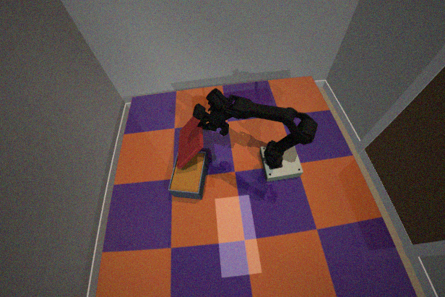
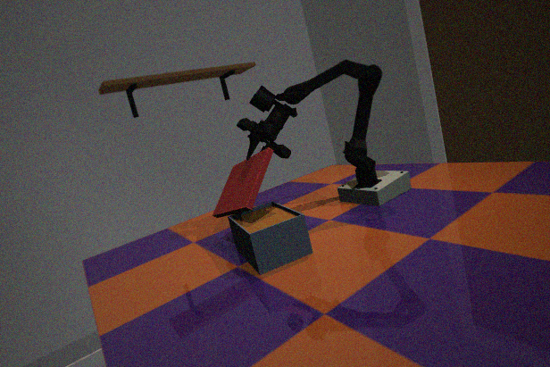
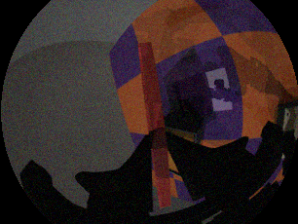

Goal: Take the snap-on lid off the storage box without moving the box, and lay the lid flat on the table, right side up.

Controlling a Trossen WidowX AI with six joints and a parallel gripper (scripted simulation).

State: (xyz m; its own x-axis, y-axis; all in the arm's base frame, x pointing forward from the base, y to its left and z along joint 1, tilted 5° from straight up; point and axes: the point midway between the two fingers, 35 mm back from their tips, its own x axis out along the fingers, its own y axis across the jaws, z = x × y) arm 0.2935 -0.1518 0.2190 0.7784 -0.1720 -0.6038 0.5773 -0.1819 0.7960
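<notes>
My gripper tip is 60 mm short of the red lid, 10 mm to the right of it and 60 mm above it. The rest, counted from my gripper tip: storage box (90 mm ahead, 150 mm to the left, 180 mm below).
</notes>
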